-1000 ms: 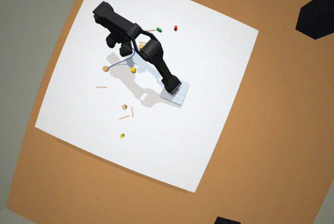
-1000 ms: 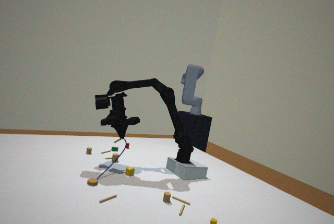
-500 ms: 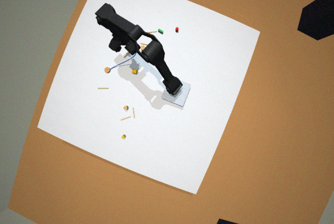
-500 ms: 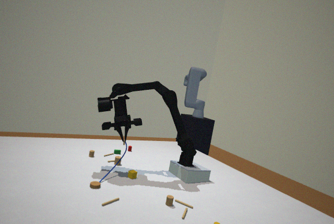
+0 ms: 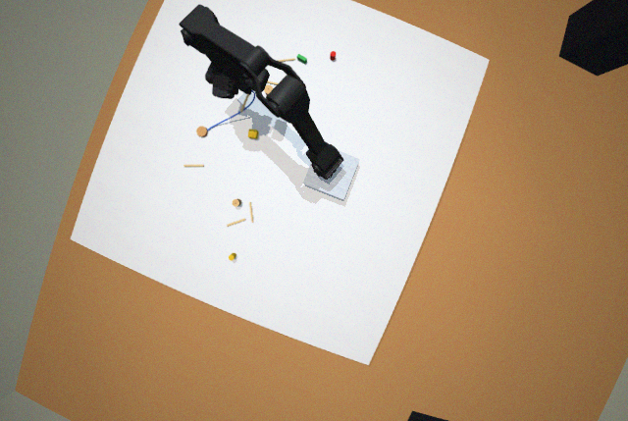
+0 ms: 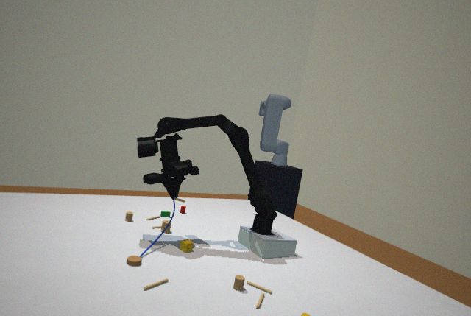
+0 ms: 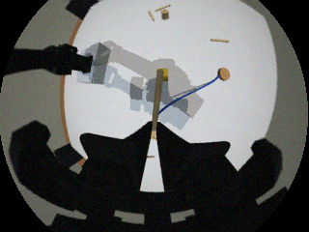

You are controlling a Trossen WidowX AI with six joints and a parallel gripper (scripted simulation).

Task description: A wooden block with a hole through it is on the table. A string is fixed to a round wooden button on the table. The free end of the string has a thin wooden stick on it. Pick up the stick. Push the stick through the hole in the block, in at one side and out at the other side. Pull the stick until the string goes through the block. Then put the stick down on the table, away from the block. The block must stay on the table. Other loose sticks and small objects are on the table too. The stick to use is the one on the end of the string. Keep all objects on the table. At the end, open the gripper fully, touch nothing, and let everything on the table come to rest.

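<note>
The thin wooden stick lies 20 mm to the left of my gripper tip. Also, from my gripper tip: tan wooden block: 120 mm below, 70 mm to the right, 20 mm behind; yellow cube: 120 mm below, 100 mm to the left, 20 mm behind; round wooden button: 170 mm ahead, 160 mm to the left, 130 mm below.
</note>
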